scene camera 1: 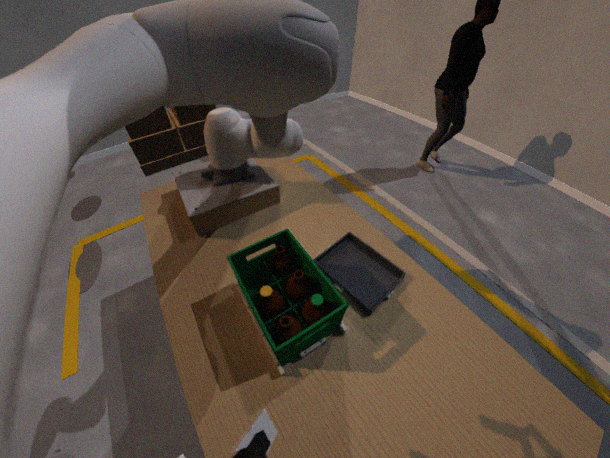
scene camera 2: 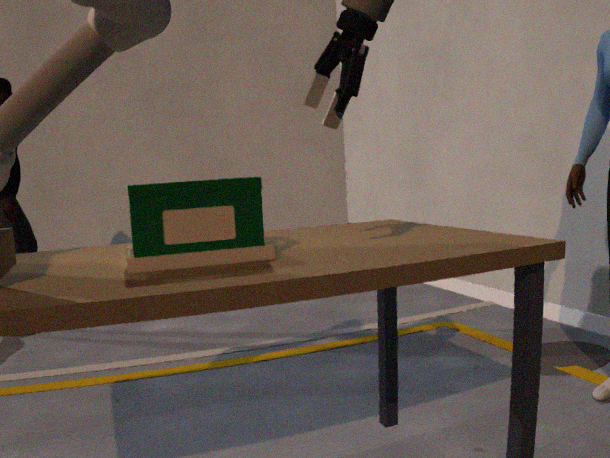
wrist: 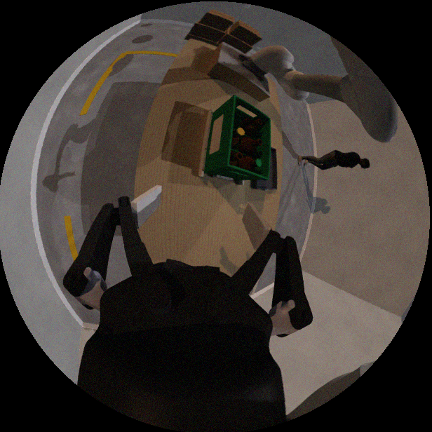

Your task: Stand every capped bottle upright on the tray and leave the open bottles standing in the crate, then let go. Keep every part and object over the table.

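Frame: origin at the arm's base, x back, y right, z up, level; metres.
Where they show: gripper, fingertip midpoint: (scene camera 1: pixel 225 445) (scene camera 2: pixel 318 115); arm's base at its link origin: (scene camera 1: pixel 231 171).
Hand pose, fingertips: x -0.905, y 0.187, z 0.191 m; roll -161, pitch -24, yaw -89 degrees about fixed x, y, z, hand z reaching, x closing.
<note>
Things, the pixels of their top centre, and the offset from my fingertips. "pt": a spot on its surface instead.
- green crate at its top centre: (scene camera 2: pixel 190 181) (scene camera 1: pixel 282 278) dx +0.252, dy -0.176, dz -0.115 m
- orange-capped bottle at its top centre: (scene camera 1: pixel 266 290) dx +0.246, dy -0.130, dz -0.127 m
- green-capped bottle at its top centre: (scene camera 1: pixel 317 299) dx +0.172, dy -0.229, dz -0.127 m
- mid-crate at its top centre: (scene camera 1: pixel 298 273) dx +0.254, dy -0.220, dz -0.127 m
- dark tray at a spot on its surface: (scene camera 1: pixel 357 272) pt dx +0.255, dy -0.438, dz -0.285 m
- low pale ledge at a spot on its surface: (scene camera 2: pixel 200 256) pt dx +0.246, dy -0.072, dz -0.269 m
A green crate (scene camera 1: pixel 320 330) (scene camera 2: pixel 195 195) (wrist: pixel 220 165) stands on the table and holds several brown bottles. An orange-capped bottle (scene camera 1: pixel 266 291) (wrist: pixel 241 131) and a green-capped bottle (scene camera 1: pixel 317 300) (wrist: pixel 258 162) stand in separate cells. Three open bottles show in scene camera 1: one nearest the robot base (scene camera 1: pixel 281 257), one mid-crate (scene camera 1: pixel 296 285) and one at the near end (scene camera 1: pixel 287 325). A dark tray (scene camera 1: pixel 357 272) (wrist: pixel 272 167) lies beside the crate, with no bottle on it. My gripper (scene camera 2: pixel 321 114) (wrist: pixel 202 202) is open and empty, high above the table, away from the crate.
A low pale ledge (scene camera 2: pixel 200 256) runs along the crate's base on the side away from the tray. The arm's mounting block (scene camera 1: pixel 240 210) stands on the table beyond the crate. A person (scene camera 1: pixel 457 70) stands on the floor past the tray side; another (scene camera 2: pixel 595 115) is beyond the table's end.
</note>
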